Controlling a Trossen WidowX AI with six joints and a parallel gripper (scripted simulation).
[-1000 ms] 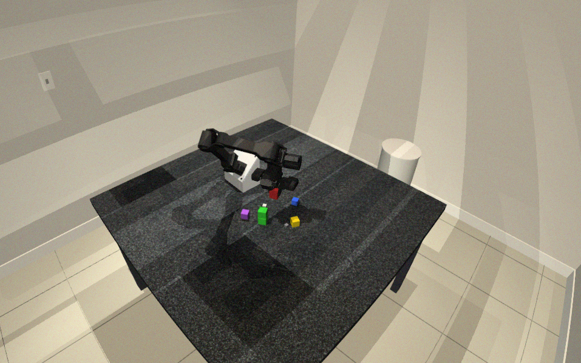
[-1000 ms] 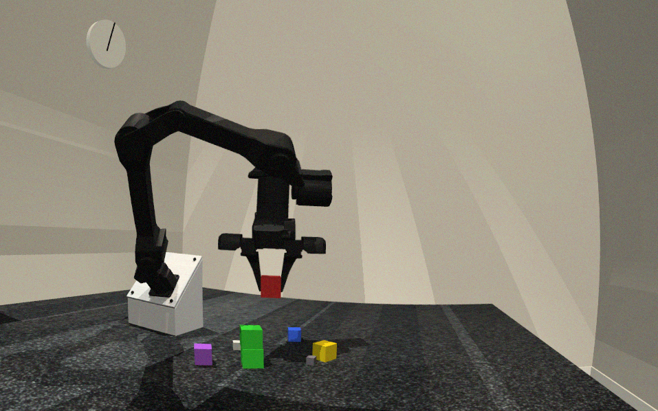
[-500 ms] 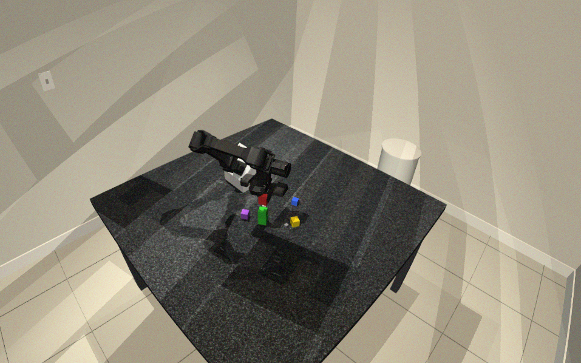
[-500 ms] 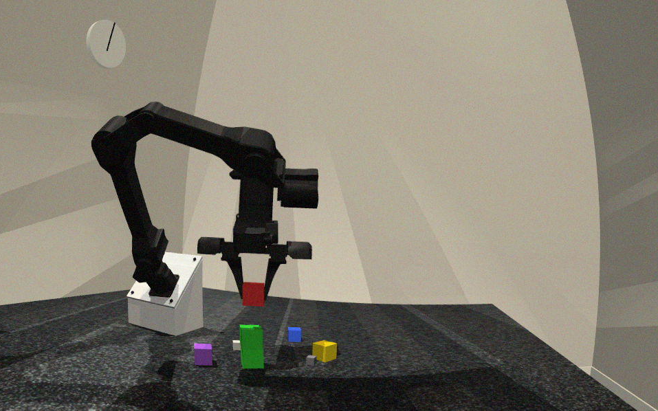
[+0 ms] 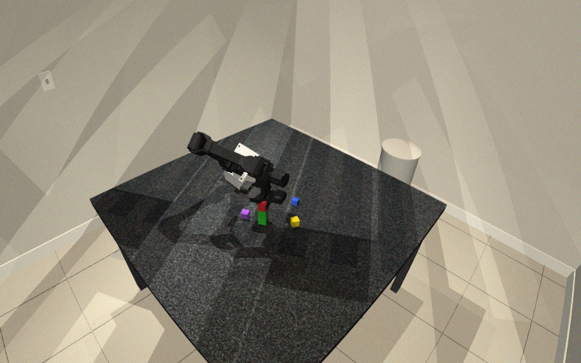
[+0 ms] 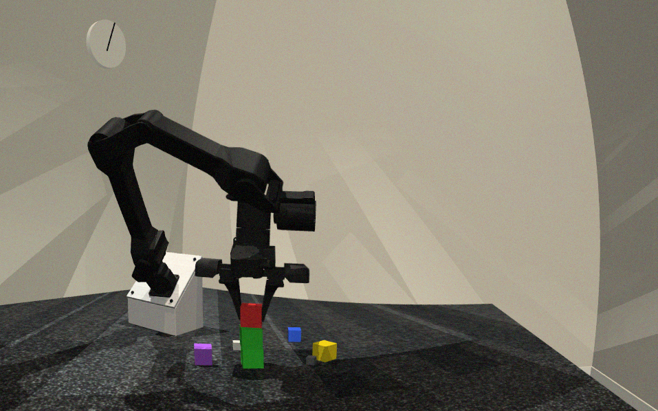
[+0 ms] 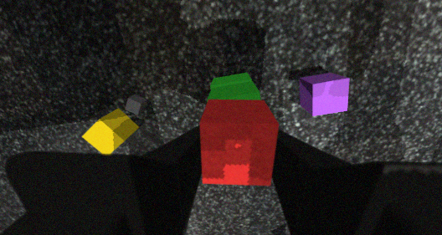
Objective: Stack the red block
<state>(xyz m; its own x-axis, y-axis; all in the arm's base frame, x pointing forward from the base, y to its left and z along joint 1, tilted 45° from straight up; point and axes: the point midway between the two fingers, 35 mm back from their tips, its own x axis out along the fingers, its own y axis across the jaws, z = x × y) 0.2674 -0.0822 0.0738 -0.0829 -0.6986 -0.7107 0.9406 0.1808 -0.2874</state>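
My gripper tip is 1 cm below the red block. The rest, counted from my gripper tip: purple block (8 cm behind, 7 cm below, 4 cm to the right); yellow block (11 cm ahead, 8 cm to the left, 7 cm below); small white cube (7 cm to the left, 7 cm below, 6 cm behind).
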